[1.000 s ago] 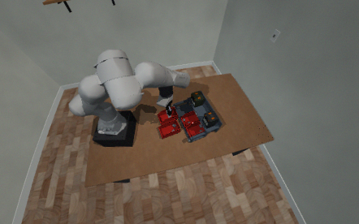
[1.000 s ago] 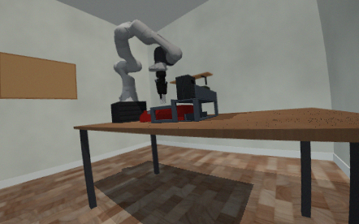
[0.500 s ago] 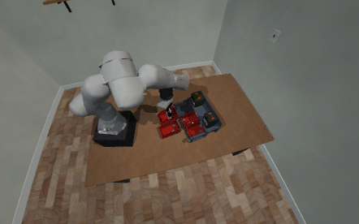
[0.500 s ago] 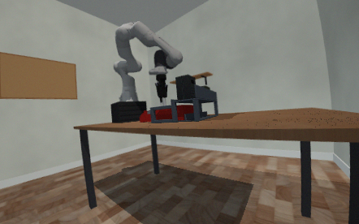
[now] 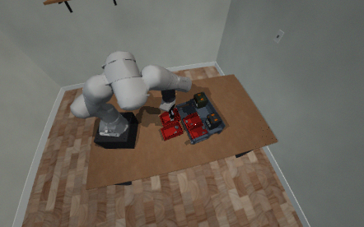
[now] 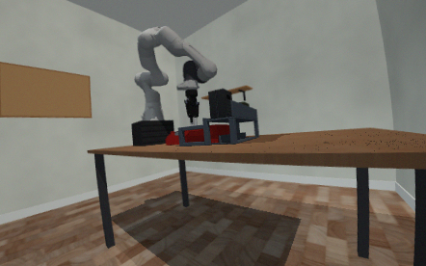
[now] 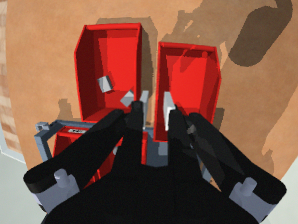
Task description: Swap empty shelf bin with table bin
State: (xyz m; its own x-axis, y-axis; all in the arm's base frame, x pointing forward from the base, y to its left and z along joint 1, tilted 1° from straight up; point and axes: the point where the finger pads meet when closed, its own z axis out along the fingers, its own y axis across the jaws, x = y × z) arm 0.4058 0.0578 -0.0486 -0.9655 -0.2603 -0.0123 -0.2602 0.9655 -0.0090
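My hand is 11 cm short of the grey shelf lip, 11 cm above it and 4 cm to the left of it. The rest, counted from my hand: black box: 32 cm ahead, 11 cm to the right, 4 cm above.
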